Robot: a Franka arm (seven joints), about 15 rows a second.
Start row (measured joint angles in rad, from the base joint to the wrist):
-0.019 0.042 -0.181 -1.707 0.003 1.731 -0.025
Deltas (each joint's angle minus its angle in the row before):
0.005 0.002 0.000 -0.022 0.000 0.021 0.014
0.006 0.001 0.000 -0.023 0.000 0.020 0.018
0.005 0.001 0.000 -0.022 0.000 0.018 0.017
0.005 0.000 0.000 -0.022 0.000 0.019 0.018
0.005 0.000 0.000 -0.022 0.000 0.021 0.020
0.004 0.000 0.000 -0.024 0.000 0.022 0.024
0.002 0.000 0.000 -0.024 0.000 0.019 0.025
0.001 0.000 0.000 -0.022 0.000 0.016 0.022
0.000 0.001 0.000 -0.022 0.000 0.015 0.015
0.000 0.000 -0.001 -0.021 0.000 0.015 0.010
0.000 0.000 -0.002 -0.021 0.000 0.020 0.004
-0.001 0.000 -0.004 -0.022 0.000 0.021 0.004
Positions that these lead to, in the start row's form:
-0.014 0.044 -0.181 -1.729 0.003 1.752 -0.011
-0.008 0.045 -0.181 -1.752 0.003 1.772 0.007
-0.003 0.046 -0.181 -1.774 0.003 1.790 0.024
0.002 0.046 -0.181 -1.796 0.003 1.809 0.042
0.007 0.046 -0.181 -1.818 0.003 1.830 0.062
0.011 0.046 -0.181 -1.842 0.003 1.852 0.086
0.013 0.046 -0.181 -1.866 0.003 1.871 0.111
0.014 0.046 -0.181 -1.888 0.003 1.887 0.133
0.014 0.047 -0.181 -1.910 0.003 1.902 0.148
0.014 0.047 -0.182 -1.931 0.003 1.917 0.158
0.014 0.047 -0.184 -1.952 0.003 1.937 0.162
0.013 0.047 -0.188 -1.974 0.003 1.958 0.166

